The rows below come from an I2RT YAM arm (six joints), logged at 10 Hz.
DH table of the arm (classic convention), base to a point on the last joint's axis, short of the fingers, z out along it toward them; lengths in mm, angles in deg. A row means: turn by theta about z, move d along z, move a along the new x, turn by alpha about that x. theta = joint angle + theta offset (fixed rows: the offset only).
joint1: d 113.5; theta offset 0; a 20; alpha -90
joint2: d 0; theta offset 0; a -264; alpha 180
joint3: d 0; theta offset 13.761; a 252.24; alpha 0
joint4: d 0; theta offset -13.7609; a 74; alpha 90
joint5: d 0; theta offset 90; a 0; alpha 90
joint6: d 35.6; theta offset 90; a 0; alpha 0
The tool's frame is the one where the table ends.
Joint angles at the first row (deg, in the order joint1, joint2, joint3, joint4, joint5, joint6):
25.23, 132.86, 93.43, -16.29, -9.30, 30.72
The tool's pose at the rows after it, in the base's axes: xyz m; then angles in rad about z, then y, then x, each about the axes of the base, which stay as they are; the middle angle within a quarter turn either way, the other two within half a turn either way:
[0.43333, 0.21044, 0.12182, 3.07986, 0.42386, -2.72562]
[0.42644, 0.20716, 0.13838, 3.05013, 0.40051, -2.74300]
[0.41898, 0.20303, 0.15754, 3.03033, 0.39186, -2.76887]
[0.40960, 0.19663, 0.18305, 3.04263, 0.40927, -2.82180]
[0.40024, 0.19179, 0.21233, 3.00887, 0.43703, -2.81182]
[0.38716, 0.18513, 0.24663, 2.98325, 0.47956, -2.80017]
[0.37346, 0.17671, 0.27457, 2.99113, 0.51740, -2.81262]
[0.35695, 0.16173, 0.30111, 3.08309, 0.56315, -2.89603]
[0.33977, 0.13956, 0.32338, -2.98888, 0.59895, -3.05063]
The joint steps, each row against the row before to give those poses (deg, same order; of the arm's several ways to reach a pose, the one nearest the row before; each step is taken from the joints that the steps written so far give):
0.00, -2.30, 0.00, -4.18, 0.22, -1.18
0.00, -2.60, 0.00, -4.24, 0.04, -2.36
0.00, -2.95, 0.00, -4.11, 0.90, -1.88
0.00, -3.89, 0.00, -4.48, 2.91, -0.55
-0.02, -4.24, 0.00, -2.60, 0.35, -1.57
0.00, -5.09, 0.00, -2.69, 0.74, -0.98
-0.11, -4.44, 0.00, -2.91, 1.59, 0.10
-0.54, -4.70, 0.00, -4.43, 4.55, 2.37
-1.38, -4.46, 0.00, -5.64, 6.80, 6.20

